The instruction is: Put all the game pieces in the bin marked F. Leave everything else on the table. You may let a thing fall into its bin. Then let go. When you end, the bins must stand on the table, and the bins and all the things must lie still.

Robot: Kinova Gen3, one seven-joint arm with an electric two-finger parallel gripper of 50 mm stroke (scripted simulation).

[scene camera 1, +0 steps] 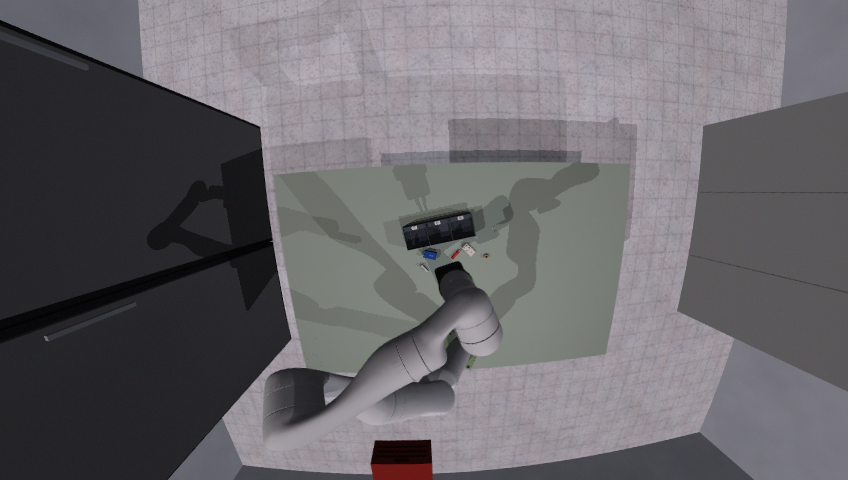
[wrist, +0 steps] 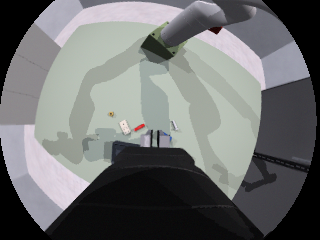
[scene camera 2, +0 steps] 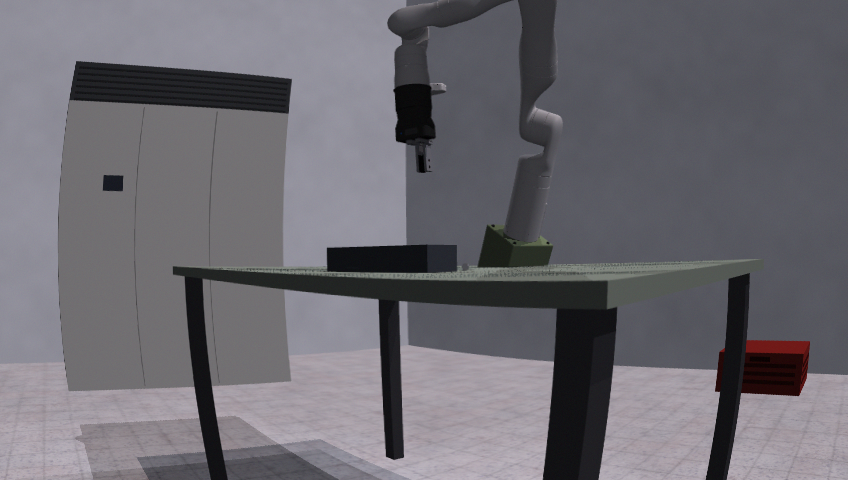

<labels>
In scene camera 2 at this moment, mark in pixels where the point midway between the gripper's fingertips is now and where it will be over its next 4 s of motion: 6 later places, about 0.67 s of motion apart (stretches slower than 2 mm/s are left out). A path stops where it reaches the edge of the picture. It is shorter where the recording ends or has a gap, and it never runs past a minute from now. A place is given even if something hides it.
My gripper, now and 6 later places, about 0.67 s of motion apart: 424, 171; 409, 171; 370, 209; 354, 230; 355, 230; 354, 251; 355, 262
</labels>
